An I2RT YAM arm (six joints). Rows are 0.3 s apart.
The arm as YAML. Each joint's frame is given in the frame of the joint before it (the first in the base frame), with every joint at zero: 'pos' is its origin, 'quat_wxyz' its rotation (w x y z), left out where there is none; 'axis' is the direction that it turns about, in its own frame. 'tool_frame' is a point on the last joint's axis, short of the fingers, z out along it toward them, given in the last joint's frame.
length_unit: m
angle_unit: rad
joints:
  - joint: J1
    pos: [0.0, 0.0, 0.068]
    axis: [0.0, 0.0, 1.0]
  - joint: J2
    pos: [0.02, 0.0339, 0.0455]
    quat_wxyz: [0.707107, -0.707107, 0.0, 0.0]
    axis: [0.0, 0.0, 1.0]
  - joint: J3
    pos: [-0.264, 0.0, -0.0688]
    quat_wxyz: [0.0, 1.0, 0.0, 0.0]
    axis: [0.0, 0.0, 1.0]
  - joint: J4
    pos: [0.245, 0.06, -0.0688]
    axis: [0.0, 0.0, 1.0]
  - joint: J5
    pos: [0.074, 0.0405, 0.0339]
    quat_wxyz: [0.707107, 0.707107, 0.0, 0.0]
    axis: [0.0, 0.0, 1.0]
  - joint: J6
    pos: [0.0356, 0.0, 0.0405]
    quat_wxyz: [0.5, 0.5, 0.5, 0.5]
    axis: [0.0, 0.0, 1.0]
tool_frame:
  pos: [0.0, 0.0, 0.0]
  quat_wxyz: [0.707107, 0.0, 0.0, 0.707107]
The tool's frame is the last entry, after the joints.
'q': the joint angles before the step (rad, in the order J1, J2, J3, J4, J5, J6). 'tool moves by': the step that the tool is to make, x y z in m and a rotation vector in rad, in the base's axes. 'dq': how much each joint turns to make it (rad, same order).
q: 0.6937, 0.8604, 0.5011, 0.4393, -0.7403, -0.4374
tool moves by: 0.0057, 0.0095, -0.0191, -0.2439, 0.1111, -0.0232
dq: 0.0250, 0.0596, 0.0788, -0.3561, 0.0578, -0.1433
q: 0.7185, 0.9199, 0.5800, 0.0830, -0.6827, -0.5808
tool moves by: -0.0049, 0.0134, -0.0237, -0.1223, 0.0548, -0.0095
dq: 0.0745, 0.0579, -0.0156, -0.0664, 0.0959, -0.0270
